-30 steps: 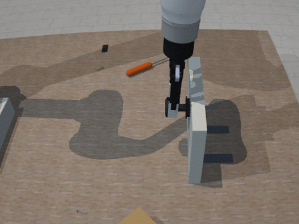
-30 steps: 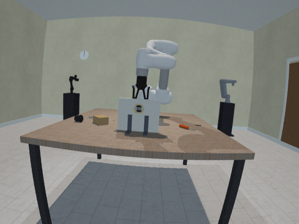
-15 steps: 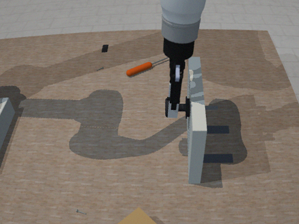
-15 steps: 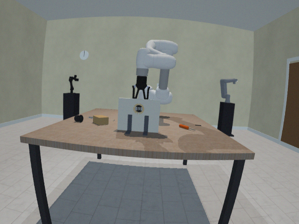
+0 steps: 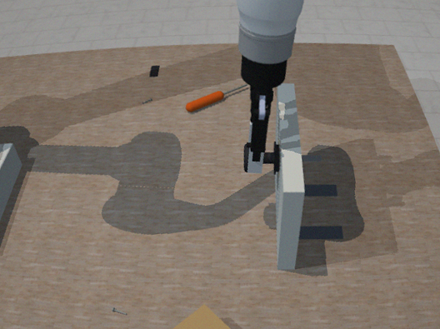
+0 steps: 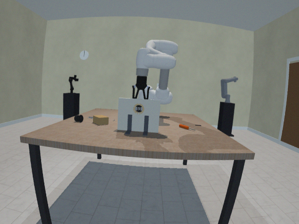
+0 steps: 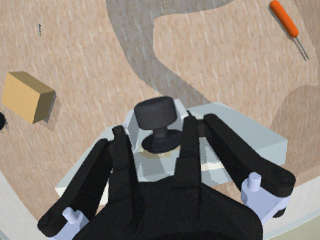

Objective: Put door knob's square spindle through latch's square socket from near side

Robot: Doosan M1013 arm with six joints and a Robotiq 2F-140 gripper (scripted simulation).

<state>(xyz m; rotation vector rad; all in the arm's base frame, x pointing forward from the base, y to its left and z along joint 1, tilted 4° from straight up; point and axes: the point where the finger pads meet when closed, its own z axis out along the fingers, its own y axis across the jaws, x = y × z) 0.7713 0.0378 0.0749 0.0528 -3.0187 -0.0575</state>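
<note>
Right now my hand is 6 cm short of the white door panel and 5 cm above it. Round my hand: tan box 9 cm behind, 34 cm to the right, 16 cm below; then small black piece 32 cm behind, 53 cm to the left, 19 cm below; then small screw 26 cm behind, 27 cm to the right, 19 cm below.
</note>
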